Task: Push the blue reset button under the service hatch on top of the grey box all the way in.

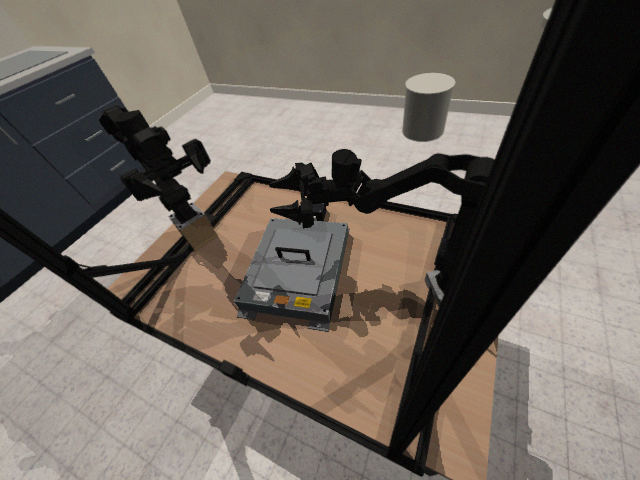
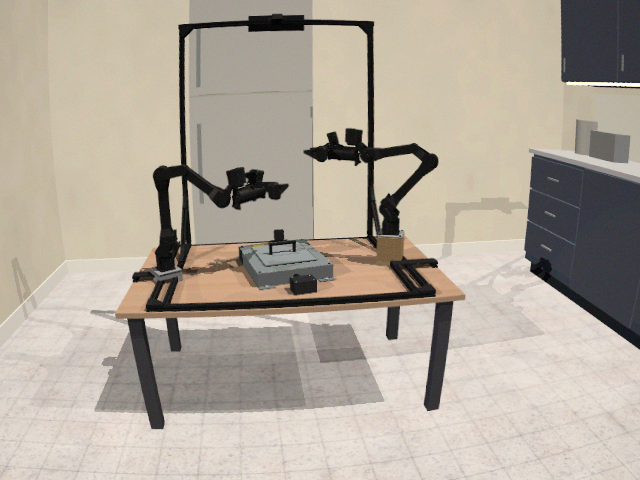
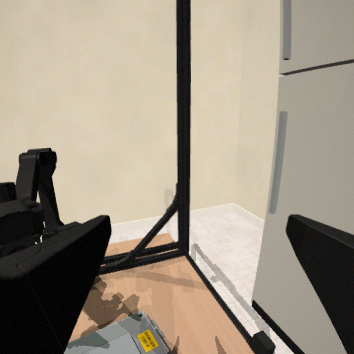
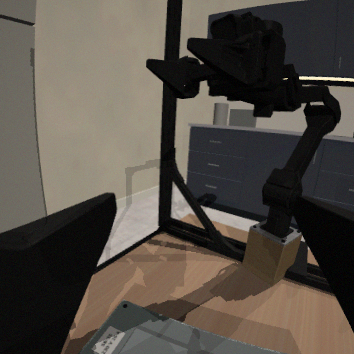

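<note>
The grey box [image 1: 281,309] [image 2: 299,273] [image 3: 112,336] [image 4: 150,332] lies on the table. Its service hatch [image 1: 289,276] [image 2: 309,254] lies flat on top and looks closed, with a black upright handle [image 1: 293,250] [image 2: 282,241]. The blue reset button does not show. My left gripper [image 1: 168,169] [image 2: 306,152] [image 3: 199,223] [image 4: 163,53] is open and empty, high above the table. My right gripper [image 1: 272,197] [image 2: 287,186] [image 4: 206,203] is open and empty, above the box and lower than the left one.
White [image 1: 262,296], orange [image 1: 281,299] and yellow [image 1: 302,301] labels sit along one edge of the box. A black frame [image 1: 180,342] [image 2: 370,129] edges the table. A small black block [image 2: 303,284] stands beside the box. A wooden block [image 1: 199,235] [image 2: 390,249] [image 4: 267,257] supports the left arm.
</note>
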